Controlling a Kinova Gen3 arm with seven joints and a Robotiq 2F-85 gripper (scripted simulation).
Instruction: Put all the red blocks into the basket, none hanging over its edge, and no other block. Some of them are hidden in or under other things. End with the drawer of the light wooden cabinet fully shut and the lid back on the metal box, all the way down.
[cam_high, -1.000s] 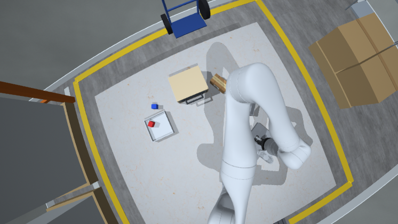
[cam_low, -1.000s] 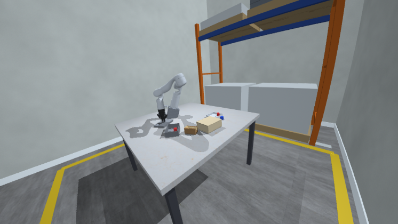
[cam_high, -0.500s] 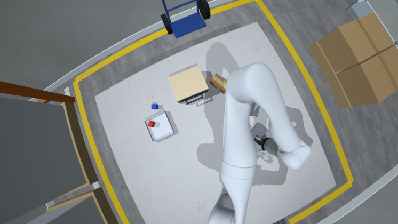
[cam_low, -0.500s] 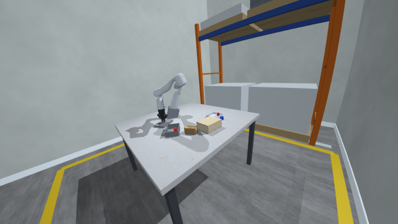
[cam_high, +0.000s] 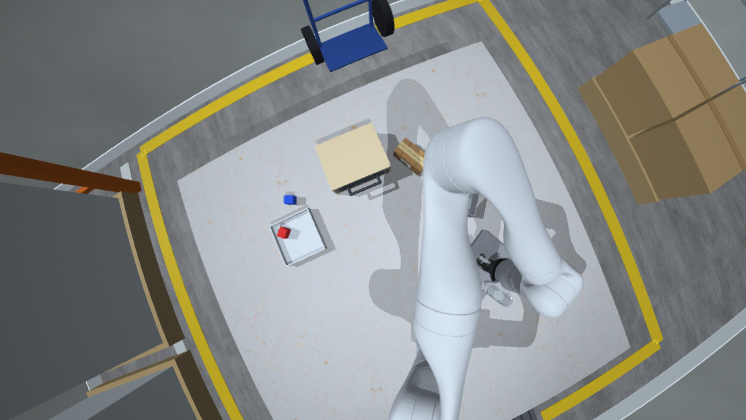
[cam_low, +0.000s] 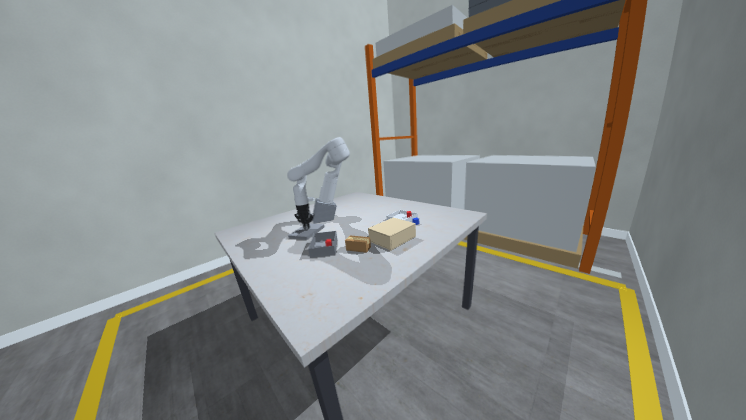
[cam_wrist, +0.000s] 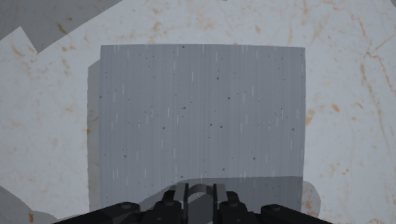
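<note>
The lid lies 3 cm below my hand. The rest, counted from my hand: light wooden cabinet 50 cm ahead, 17 cm to the left, 1 cm below; cardboard box 41 cm ahead, 1 cm to the left, 1 cm below; drawer 48 cm ahead, 17 cm to the left, 1 cm below.
</note>
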